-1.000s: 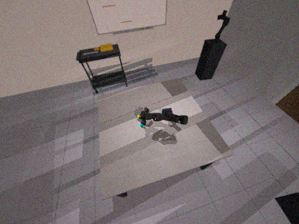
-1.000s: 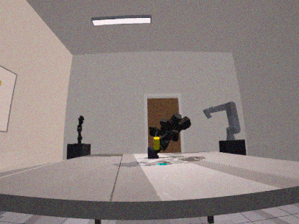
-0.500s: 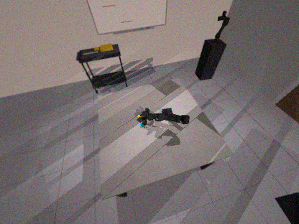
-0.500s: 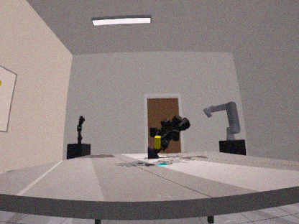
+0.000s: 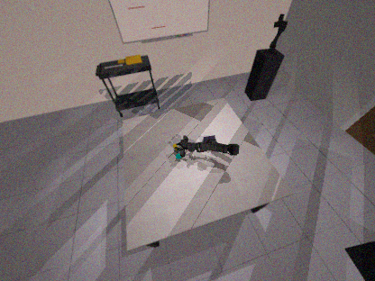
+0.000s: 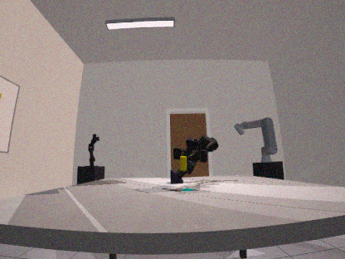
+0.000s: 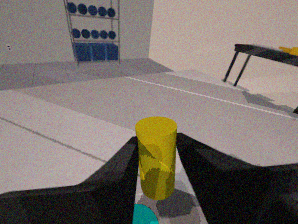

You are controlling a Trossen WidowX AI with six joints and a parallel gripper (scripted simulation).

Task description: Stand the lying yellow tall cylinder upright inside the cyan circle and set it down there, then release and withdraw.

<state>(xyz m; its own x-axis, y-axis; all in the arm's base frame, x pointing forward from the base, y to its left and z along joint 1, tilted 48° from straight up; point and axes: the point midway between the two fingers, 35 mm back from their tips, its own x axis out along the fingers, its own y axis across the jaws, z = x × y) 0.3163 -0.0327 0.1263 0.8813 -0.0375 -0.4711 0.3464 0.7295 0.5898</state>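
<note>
My gripper tip is 15 cm above the cyan circle, 2 cm past it and 1 cm to the right of it. The rest, counted from my gripper tip: yellow tall cylinder (2 cm below).
</note>
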